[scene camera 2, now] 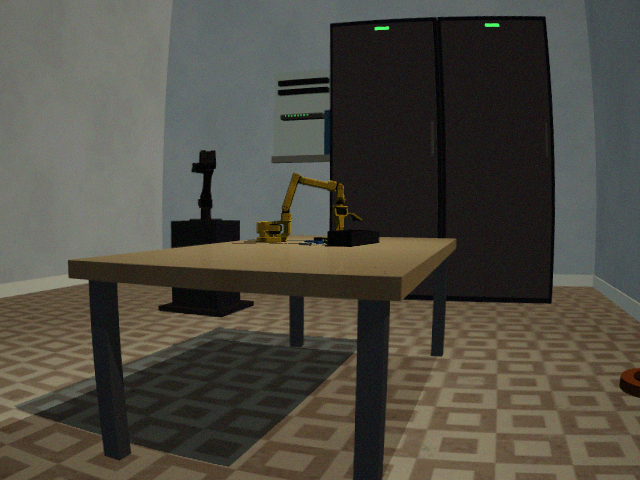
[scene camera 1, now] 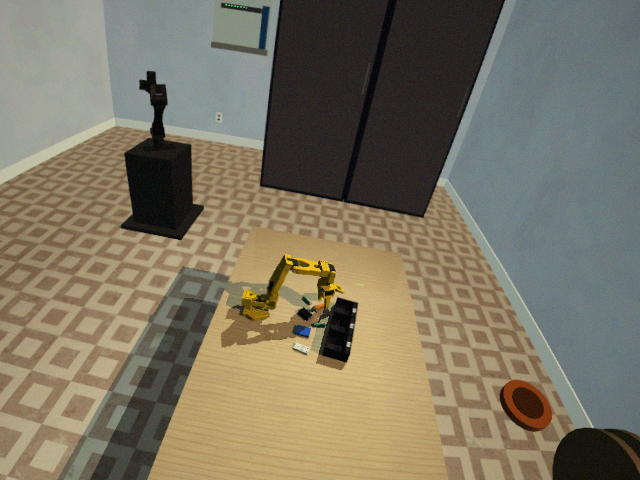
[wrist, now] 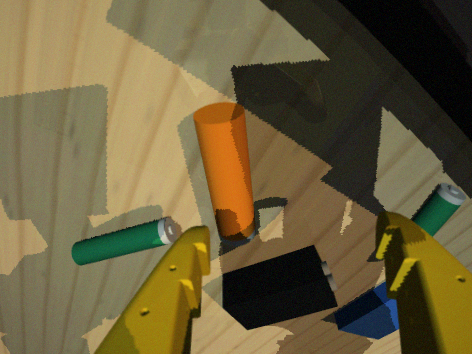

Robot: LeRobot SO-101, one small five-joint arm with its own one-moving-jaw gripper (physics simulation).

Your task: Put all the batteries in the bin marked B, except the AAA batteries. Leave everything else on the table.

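Places are measured from the arm's base along level axes (x right, y ahead, z up), in millimetres.
Pixels of known places: hand, tool point: (scene camera 1: 319, 300) (wrist: 208, 243); arm's base, link origin: (scene camera 2: 277, 241) (scene camera 1: 261, 310).
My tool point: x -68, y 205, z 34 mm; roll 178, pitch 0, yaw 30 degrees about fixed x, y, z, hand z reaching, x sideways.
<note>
For each thing: its top centre in the pictures, then the offset to it from my tool point. Level surfaces: height alone.
- orange battery, top centre: (wrist: 230, 197) (scene camera 1: 318, 305) dx +6, dy +0, dz -20 mm
- black block battery with two terminals, top centre: (wrist: 284, 307) (scene camera 1: 305, 312) dx +55, dy -46, dz -17 mm
- blue block, top centre: (wrist: 392, 317) (scene camera 1: 303, 330) dx +133, dy -47, dz -24 mm
- white flat piece, top centre: (scene camera 1: 301, 347) dx +205, dy -44, dz -27 mm
- wooden table, surface height: dz -35 mm
My gripper (scene camera 1: 334, 299) (scene camera 2: 350, 224) (wrist: 294, 225) is open and empty, low over the table beside the black divided bins. An orange battery (scene camera 1: 319, 306) (wrist: 227, 170) lies beyond the tips, in the gap seen in the wrist view. A green battery (scene camera 1: 306, 300) (wrist: 120, 241) lies left of the jaws there; another green battery (scene camera 1: 318, 324) (wrist: 437, 212) lies partly behind the right jaw. A black block battery with two terminals (scene camera 1: 304, 313) (wrist: 275, 287) lies below the orange one. The black bins (scene camera 1: 334, 355) (scene camera 2: 345, 238) form one row; their label letters are unreadable.
A blue block (scene camera 1: 302, 330) (wrist: 372, 312) lies beside the black battery, partly hidden by the right jaw in the wrist view. A white flat piece (scene camera 1: 301, 348) lies near it on the wooden table (scene camera 1: 310, 413) (scene camera 2: 232, 266). The bins' walls stand close beside the gripper.
</note>
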